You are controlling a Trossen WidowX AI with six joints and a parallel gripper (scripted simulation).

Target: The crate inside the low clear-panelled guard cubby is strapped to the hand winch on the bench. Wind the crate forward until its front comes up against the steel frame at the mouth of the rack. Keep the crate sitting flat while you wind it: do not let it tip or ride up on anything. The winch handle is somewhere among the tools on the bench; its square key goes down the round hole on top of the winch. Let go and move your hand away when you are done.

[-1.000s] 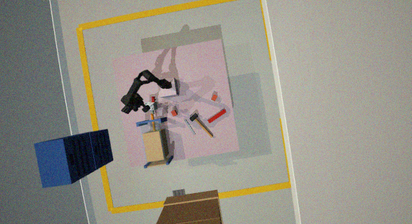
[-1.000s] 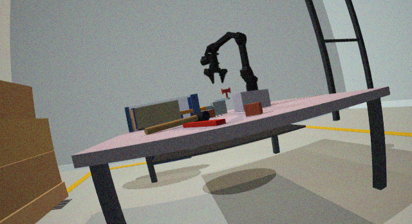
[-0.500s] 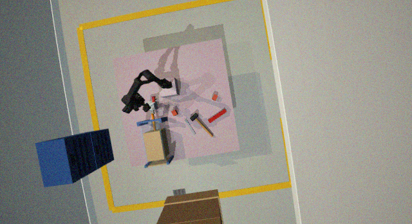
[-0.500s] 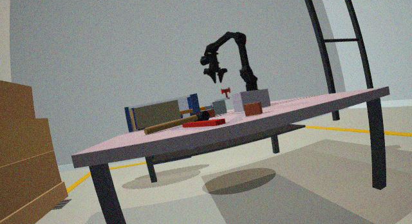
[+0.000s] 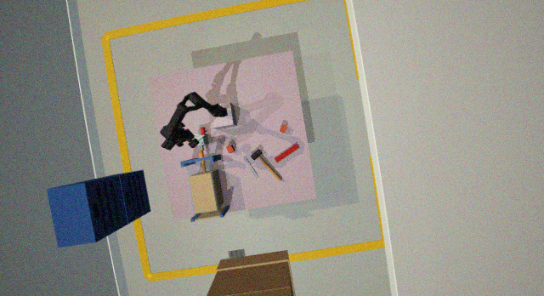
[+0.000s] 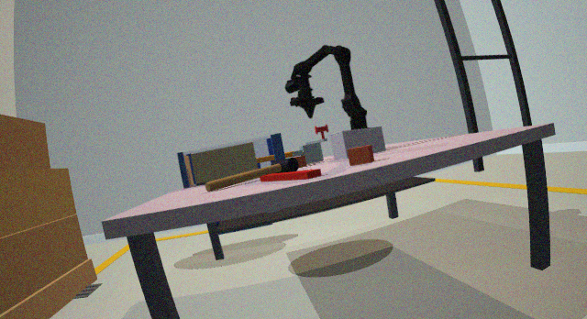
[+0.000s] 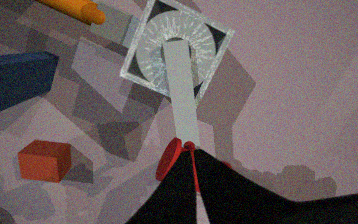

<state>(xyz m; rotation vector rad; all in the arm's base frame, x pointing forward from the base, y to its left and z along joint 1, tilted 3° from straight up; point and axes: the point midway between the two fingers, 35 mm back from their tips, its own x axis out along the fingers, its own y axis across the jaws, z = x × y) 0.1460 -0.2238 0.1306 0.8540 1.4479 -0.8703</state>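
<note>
Right now the red knob is 30 mm behind my gripper tip, 50 mm to the left of it and 80 mm below it. Round my gripper tip: grey winch 50 mm to the right, 180 mm below; then blue steel frame 180 mm ahead, 50 mm to the right, 110 mm below; then winch handle 10 mm behind, 10 mm to the left, 110 mm below.
</note>
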